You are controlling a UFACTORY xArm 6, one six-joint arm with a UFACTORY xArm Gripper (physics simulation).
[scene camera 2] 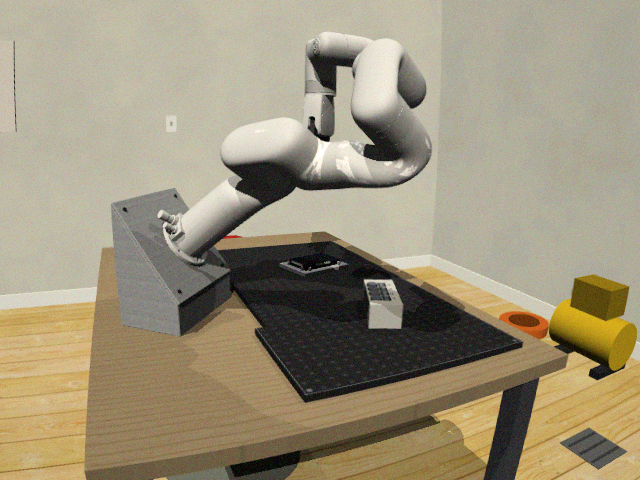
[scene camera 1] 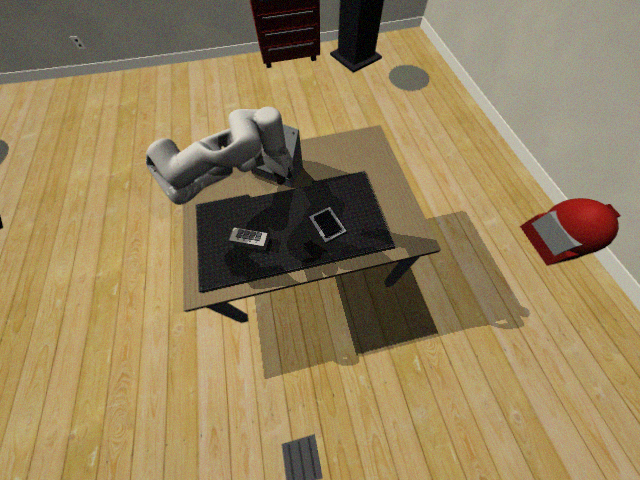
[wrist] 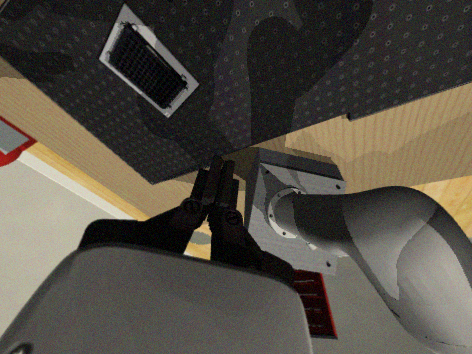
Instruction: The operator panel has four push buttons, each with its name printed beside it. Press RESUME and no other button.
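Pixels of known places: gripper, fingertip midpoint: [scene camera 1: 281,182] [wrist: 219,170]; arm's base, link origin: [scene camera 2: 184,241] [wrist: 290,212].
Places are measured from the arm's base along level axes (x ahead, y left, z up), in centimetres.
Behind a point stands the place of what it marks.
Observation:
The operator panel [scene camera 1: 263,239] @[z -9.4, x 33.8, y -29.4 cm] [scene camera 2: 385,316] @[z -12.0, x 22.1, y -40.0 cm] is a small pale box on the black perforated mat [scene camera 1: 217,273] @[z -14.7, x 33.2, y -54.8 cm] [scene camera 2: 330,374] @[z -14.7, x 0.0, y -45.0 cm]. Its dark push buttons sit in a row on the top face. The printed names are too small to read, so I cannot tell which button is RESUME. The panel does not show in the wrist view. My gripper [wrist: 219,170] @[z 16.2, x 30.3, y -12.6 cm] is shut and empty, its black fingers together. In scene camera 2 it hangs high above the table, well apart from the panel, with its fingers mostly hidden behind an arm link.
A flat light-rimmed tray with a dark middle [scene camera 1: 336,235] @[z -13.6, x 50.9, y 0.5 cm] [scene camera 2: 289,267] @[z -13.7, x 35.5, y 3.1 cm] [wrist: 184,98] @[z -13.5, x 35.2, y 0.8 cm] lies on the mat, apart from the panel. The grey slanted arm base [scene camera 2: 144,279] @[z -4.7, x -13.4, y -6.0 cm] [wrist: 260,240] @[z 6.5, x 3.3, y 7.6 cm] stands at the table's back edge. The arm's links arch over the table.

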